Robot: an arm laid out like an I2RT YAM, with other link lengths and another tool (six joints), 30 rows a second.
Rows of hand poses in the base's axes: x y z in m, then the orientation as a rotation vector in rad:
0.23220, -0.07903, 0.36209, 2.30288, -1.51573, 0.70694
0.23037, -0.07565, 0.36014, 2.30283, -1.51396, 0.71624
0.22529, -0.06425, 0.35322, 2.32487, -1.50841, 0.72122
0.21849, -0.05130, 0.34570, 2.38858, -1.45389, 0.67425
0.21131, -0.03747, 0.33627, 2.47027, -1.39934, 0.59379
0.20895, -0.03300, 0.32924, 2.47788, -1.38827, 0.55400
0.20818, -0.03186, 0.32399, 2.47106, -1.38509, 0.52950
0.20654, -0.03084, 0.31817, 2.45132, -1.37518, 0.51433
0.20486, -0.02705, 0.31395, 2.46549, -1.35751, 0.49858
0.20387, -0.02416, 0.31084, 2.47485, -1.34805, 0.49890
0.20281, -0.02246, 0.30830, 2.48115, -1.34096, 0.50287
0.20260, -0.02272, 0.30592, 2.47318, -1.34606, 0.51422
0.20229, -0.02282, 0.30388, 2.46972, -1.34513, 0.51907
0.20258, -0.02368, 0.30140, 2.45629, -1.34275, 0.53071
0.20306, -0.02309, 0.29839, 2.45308, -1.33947, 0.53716
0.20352, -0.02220, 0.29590, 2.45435, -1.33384, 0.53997
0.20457, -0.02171, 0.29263, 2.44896, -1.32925, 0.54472
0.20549, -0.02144, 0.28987, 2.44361, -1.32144, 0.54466
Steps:
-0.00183, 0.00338, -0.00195, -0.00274, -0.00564, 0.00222
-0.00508, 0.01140, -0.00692, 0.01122, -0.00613, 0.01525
-0.00680, 0.01295, -0.00752, 0.02297, 0.03611, 0.05155
-0.00718, 0.01383, -0.00943, 0.04453, 0.05220, 0.05663
-0.00236, 0.00447, -0.00703, 0.00691, 0.02802, 0.00438
-0.00077, 0.00114, -0.00525, -0.00234, 0.01896, -0.00455
-0.00164, 0.00102, -0.00582, -0.01710, 0.01803, -0.00613
-0.00168, 0.00379, -0.00422, 0.00514, 0.01234, 0.01368
-0.00099, 0.00289, -0.00311, 0.00253, 0.00028, 0.00924
-0.00106, 0.00170, -0.00254, 0.00068, -0.00211, 0.00706
-0.00021, -0.00026, -0.00238, -0.00574, -0.00713, -0.00490
-0.00031, -0.00010, -0.00204, -0.00400, -0.00213, -0.00051
0.00029, -0.00086, -0.00248, -0.01361, -0.00387, -0.00353
0.00048, 0.00059, -0.00301, -0.00524, -0.00259, 0.00104
0.00046, 0.00089, -0.00249, -0.00230, -0.00049, 0.00386
0.00105, 0.00049, -0.00327, -0.00725, -0.00058, 0.00047
0.00092, 0.00027, -0.00276, -0.00797, 0.00362, 0.00149

